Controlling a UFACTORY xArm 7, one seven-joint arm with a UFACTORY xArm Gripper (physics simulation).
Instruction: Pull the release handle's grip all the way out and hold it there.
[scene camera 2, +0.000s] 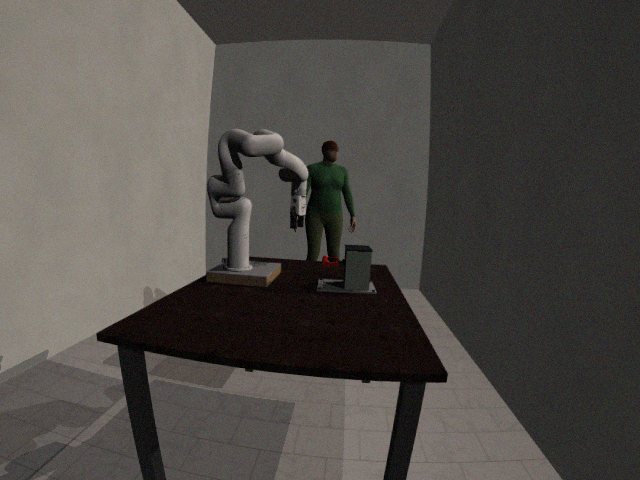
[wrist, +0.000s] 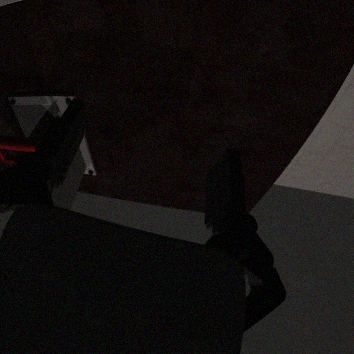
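The release handle's red grip (scene camera 2: 330, 261) (wrist: 18, 147) shows beyond and left of a grey upright housing (scene camera 2: 357, 269) in the scene view. The housing stands on a light base plate (scene camera 2: 328, 285) (wrist: 90, 167). In the dark wrist view, the grip is at the left edge, partly hidden by a finger. How far out the grip is cannot be told. My gripper (scene camera 2: 296, 227) (wrist: 152, 138) is open and empty, pointing down, high above the table and to the left of the housing in the scene view. It is well apart from the grip.
The dark table (scene camera 2: 279, 325) (wrist: 165, 65) carries the arm's base block (scene camera 2: 240, 277) at its left, across from the housing. A person in green (scene camera 2: 328, 191) stands behind the table's far edge. A grey wall (scene camera 2: 516, 206) runs along the right side of the room.
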